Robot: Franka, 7 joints.
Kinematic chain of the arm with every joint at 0, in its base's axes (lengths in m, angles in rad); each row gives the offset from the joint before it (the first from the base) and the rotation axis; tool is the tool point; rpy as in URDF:
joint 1: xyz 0 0 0.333 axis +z
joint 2: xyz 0 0 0 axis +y
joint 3: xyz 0 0 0.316 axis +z
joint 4: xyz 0.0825 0 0 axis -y
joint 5: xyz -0.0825 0 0.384 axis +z
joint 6: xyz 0 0 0 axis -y
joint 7: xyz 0.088 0 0 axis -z
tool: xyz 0 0 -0.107 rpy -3.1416 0 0
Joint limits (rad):
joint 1: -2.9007..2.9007
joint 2: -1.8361..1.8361
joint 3: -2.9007..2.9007
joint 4: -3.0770..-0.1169
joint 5: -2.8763..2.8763
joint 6: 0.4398..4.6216
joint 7: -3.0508..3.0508
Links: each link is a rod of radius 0.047 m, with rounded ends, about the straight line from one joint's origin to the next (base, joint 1, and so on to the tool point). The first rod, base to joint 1, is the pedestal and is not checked.
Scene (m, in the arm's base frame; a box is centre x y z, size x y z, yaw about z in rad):
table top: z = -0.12
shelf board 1: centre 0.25 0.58 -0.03 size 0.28 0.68 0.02 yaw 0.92
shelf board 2: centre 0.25 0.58 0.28 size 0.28 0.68 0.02 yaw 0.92
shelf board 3: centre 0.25 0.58 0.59 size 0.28 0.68 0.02 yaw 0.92
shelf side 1: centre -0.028 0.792 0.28 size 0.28 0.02 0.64 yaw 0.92
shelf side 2: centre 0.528 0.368 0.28 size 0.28 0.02 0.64 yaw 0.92
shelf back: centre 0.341 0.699 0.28 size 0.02 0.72 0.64 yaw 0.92
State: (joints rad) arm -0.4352 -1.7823 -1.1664 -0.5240 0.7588 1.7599 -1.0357
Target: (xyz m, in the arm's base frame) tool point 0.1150 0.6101 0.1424
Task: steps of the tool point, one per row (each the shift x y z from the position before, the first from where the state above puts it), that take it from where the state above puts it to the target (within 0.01 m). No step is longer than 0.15 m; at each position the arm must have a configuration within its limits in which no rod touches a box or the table.
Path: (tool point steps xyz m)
1: 0.0479 0.1102 0.0122
2: 0.0685 0.0941 -0.0080
3: 0.0864 0.0777 -0.0245
4: 0.1023 0.0590 -0.0360
5: 0.1151 0.0369 -0.0415
6: 0.1223 0.0109 -0.0417
7: 0.1216 -0.0168 -0.0376
8: 0.1120 -0.0434 -0.0309
9: 0.0213 0.0601 -0.0109
10: 0.0270 0.0511 -0.0047
11: 0.0313 0.0404 0.0009
12: 0.0340 0.0283 0.0055
13: 0.0350 0.0152 0.0092

